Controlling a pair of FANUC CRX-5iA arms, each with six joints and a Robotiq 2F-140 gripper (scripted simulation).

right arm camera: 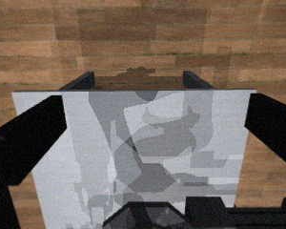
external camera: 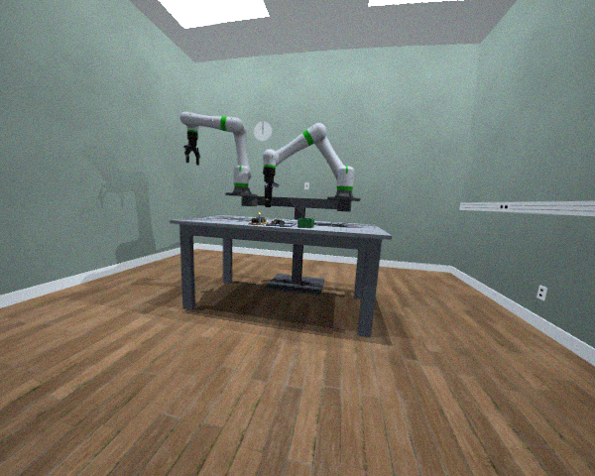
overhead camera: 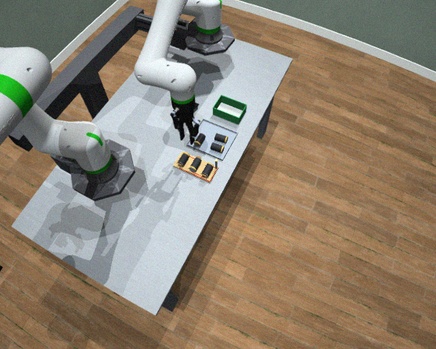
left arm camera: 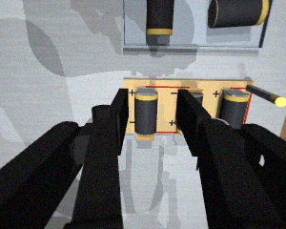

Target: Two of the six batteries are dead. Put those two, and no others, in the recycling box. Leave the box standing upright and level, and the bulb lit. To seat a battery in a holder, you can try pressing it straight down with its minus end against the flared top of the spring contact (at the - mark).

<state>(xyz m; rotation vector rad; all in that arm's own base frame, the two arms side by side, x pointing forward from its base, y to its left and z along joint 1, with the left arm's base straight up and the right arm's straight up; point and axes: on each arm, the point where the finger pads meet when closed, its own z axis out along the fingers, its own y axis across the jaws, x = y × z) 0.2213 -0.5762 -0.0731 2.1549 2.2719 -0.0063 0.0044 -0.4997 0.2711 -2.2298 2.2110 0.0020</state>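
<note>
Right now the tray is 60 mm ahead of my left hand, 130 mm to the left of it and 160 mm below it. The rest, counted from my left hand: green recycling box 60 mm ahead, 330 mm to the left, 140 mm below.
</note>
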